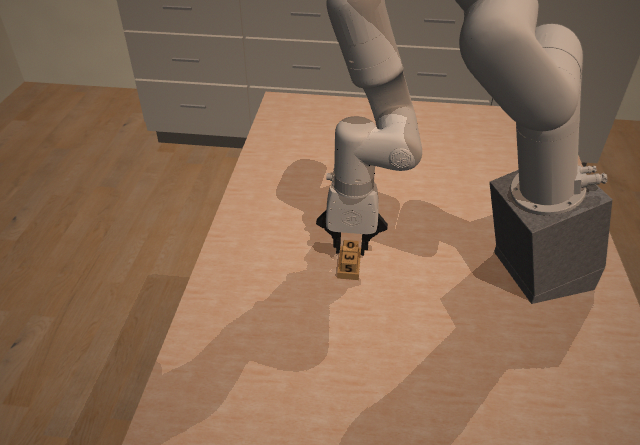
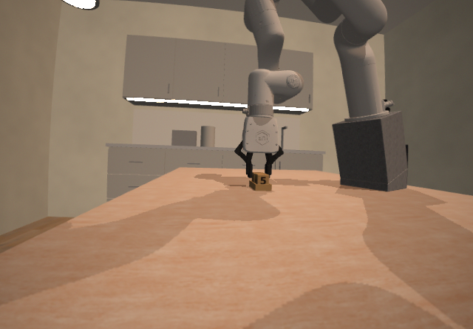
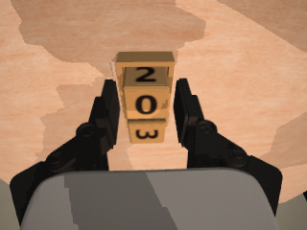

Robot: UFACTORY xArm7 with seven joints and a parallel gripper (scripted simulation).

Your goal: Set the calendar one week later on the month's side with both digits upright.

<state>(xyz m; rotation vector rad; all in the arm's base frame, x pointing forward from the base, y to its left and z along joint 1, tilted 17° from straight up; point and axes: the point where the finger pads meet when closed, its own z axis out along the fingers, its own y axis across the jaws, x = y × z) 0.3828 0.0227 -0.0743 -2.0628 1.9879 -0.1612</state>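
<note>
My gripper is now 2 cm above the wooden cube.
</note>
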